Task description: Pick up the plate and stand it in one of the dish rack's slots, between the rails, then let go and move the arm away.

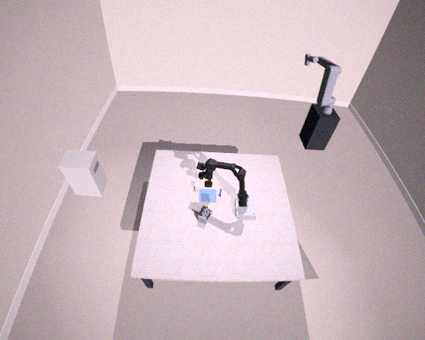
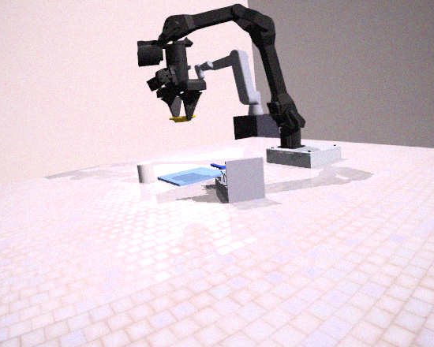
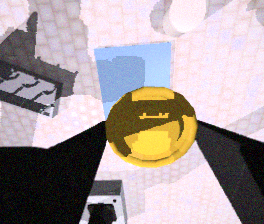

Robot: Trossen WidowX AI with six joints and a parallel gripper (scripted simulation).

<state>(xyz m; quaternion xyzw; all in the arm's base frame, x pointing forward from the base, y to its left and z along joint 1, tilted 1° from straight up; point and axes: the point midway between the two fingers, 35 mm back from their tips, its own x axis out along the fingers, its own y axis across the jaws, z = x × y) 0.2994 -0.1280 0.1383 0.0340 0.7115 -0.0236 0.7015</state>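
The grey dish rack is 23 cm to the left of my gripper tip, 13 cm below it and 2 cm ahead of it. Round my gripper tip: yellow plate: 1 cm above; then cup: 13 cm below, 10 cm ahead, 6 cm to the right; then blue mat: 15 cm below, 2 cm to the left.
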